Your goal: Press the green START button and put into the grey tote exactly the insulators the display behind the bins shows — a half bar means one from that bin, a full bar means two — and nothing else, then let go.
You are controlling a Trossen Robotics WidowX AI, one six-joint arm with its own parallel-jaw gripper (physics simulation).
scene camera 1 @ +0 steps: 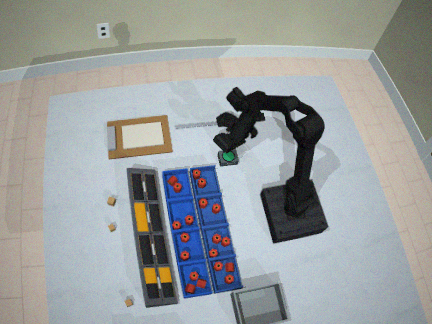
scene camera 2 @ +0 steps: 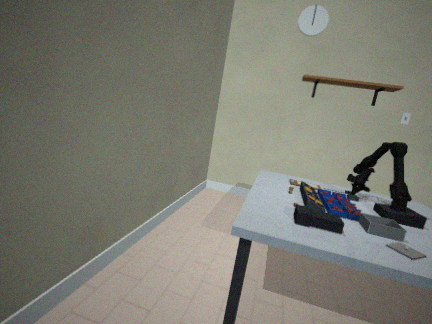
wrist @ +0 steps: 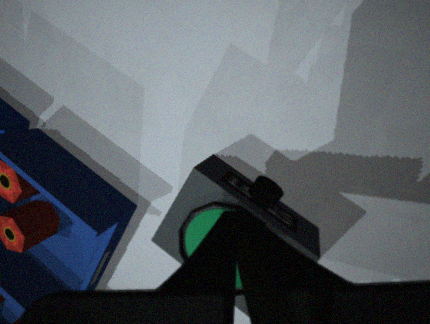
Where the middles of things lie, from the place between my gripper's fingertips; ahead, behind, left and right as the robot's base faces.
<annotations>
My gripper is now 1 cm past the green START button (wrist: 213, 186), 1 cm to the right of it and 1 cm above it. Round my hand: grey tote (scene camera 2: 388, 228): 1 cm behind, 56 cm to the left; then dark box (scene camera 2: 303, 215): 29 cm ahead, 69 cm to the left.
</annotations>
